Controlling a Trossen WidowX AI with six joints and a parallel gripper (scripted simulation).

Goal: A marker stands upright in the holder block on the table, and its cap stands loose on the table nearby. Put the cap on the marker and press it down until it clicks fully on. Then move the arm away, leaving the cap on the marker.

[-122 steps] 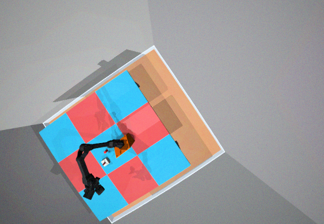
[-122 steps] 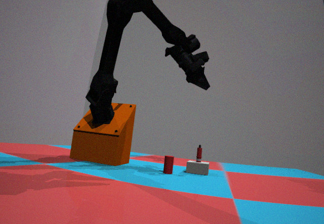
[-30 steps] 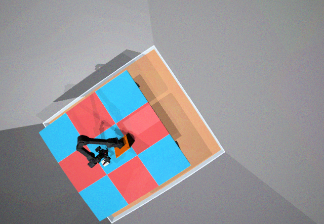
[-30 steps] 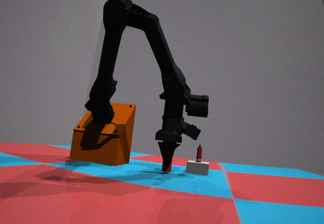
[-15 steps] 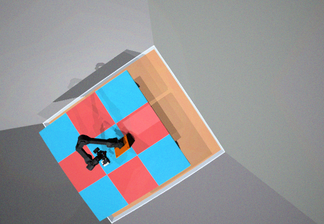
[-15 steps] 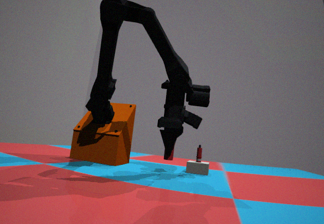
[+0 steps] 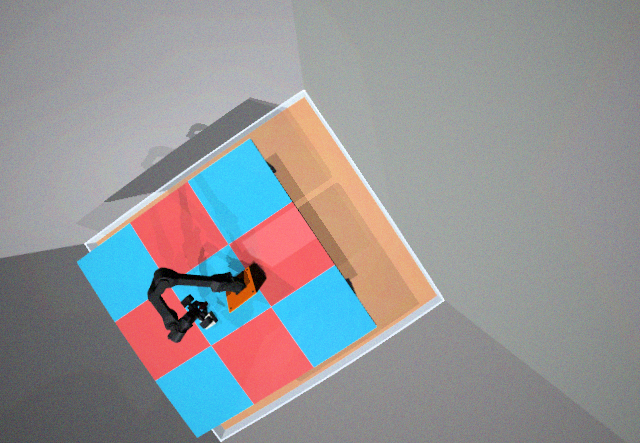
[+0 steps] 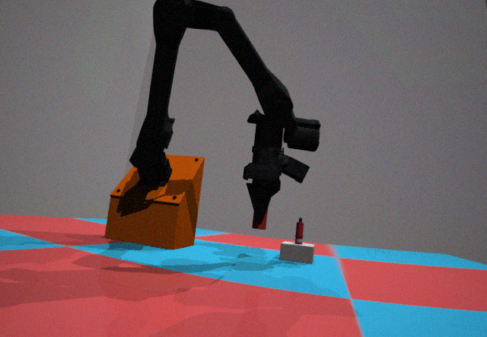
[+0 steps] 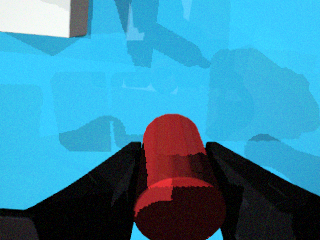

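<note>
The white holder block is 8 cm ahead of my gripper tip, 8 cm to the left of it and 6 cm below it. Round my gripper tip: red cap: 1 cm above.
</note>
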